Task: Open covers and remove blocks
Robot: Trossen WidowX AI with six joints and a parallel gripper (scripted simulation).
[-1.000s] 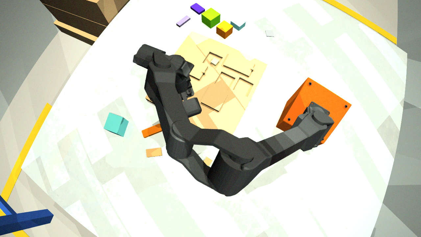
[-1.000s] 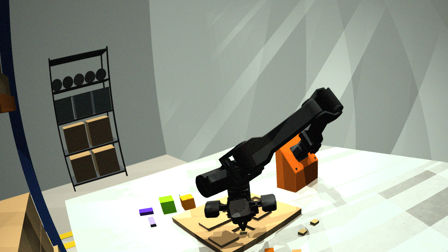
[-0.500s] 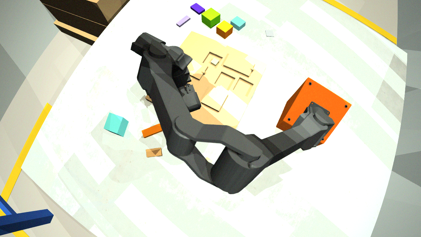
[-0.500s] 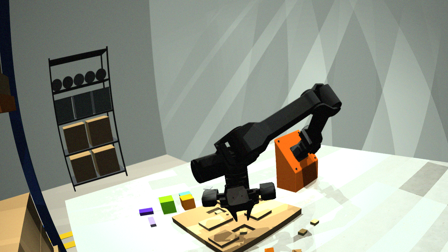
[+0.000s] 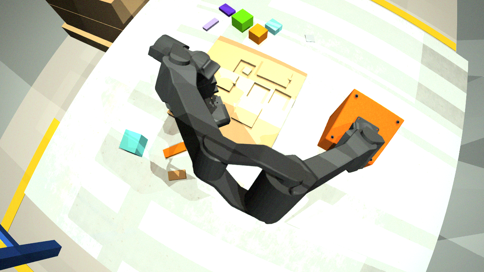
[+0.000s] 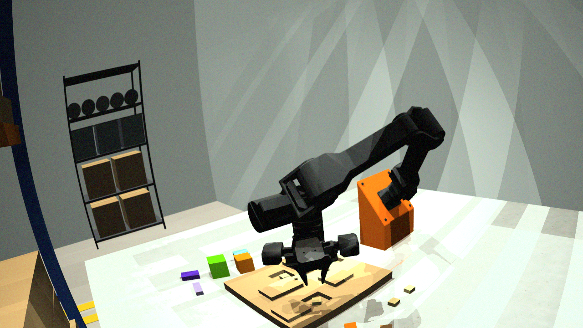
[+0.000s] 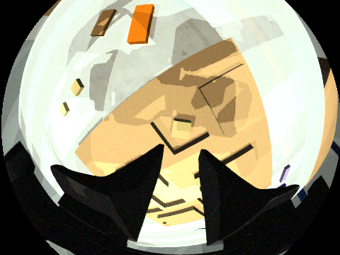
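The orange cube lies 29 cm to the right of my gripper tip, 4 cm below it and 1 cm ahead of it. Round my gripper tip: tan slab 19 cm to the left, 6 cm below, 1 cm behind; then teal cube 19 cm to the left, 14 cm ahead, 4 cm below; then orange flat piece 14 cm to the left, 6 cm below, 3 cm ahead.
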